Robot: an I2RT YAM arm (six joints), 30 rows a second.
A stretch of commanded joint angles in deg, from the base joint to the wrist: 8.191, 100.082, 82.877, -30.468, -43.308, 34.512; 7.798, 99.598, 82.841, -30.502, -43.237, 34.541; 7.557, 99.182, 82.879, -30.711, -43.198, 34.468; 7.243, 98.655, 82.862, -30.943, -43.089, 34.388; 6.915, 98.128, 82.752, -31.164, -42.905, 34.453; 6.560, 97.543, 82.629, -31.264, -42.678, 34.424; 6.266, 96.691, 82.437, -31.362, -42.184, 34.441; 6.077, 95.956, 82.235, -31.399, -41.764, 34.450; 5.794, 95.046, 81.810, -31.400, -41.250, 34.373; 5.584, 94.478, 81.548, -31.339, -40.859, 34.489; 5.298, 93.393, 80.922, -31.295, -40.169, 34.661; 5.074, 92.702, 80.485, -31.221, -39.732, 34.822; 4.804, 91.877, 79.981, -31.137, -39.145, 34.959; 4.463, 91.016, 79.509, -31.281, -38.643, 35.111; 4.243, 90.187, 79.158, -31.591, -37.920, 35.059; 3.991, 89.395, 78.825, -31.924, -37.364, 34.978; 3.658, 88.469, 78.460, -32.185, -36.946, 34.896; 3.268, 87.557, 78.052, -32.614, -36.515, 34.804; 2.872, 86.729, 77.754, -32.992, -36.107, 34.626; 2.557, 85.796, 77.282, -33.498, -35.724, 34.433; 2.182, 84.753, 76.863, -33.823, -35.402, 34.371; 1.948, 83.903, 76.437, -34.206, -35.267, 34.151; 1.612, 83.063, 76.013, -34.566, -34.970, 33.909; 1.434, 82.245, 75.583, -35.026, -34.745, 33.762
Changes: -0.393, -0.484, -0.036, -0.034, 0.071, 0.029; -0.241, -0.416, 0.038, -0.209, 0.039, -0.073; -0.314, -0.527, -0.017, -0.232, 0.109, -0.080; -0.328, -0.527, -0.110, -0.221, 0.184, 0.065; -0.355, -0.585, -0.123, -0.100, 0.227, -0.029; -0.294, -0.852, -0.192, -0.098, 0.494, 0.017; -0.189, -0.735, -0.202, -0.037, 0.420, 0.009; -0.283, -0.910, -0.425, -0.001, 0.514, -0.077; -0.210, -0.568, -0.262, 0.061, 0.391, 0.116; -0.286, -1.085, -0.626, 0.044, 0.690, 0.172; -0.224, -0.691, -0.437, 0.074, 0.437, 0.161; -0.270, -0.825, -0.504, 0.084, 0.587, 0.137; -0.341, -0.861, -0.472, -0.144, 0.502, 0.152; -0.220, -0.829, -0.351, -0.310, 0.723, -0.052; -0.252, -0.792, -0.333, -0.333, 0.556, -0.081; -0.333, -0.926, -0.365, -0.261, 0.418, -0.082; -0.390, -0.912, -0.408, -0.429, 0.431, -0.092; -0.396, -0.828, -0.298, -0.378, 0.408, -0.178; -0.315, -0.933, -0.472, -0.506, 0.383, -0.193; -0.375, -1.043, -0.419, -0.325, 0.322, -0.062; -0.234, -0.850, -0.426, -0.383, 0.135, -0.220; -0.336, -0.840, -0.424, -0.360, 0.297, -0.242; -0.178, -0.818, -0.430, -0.460, 0.225, -0.147
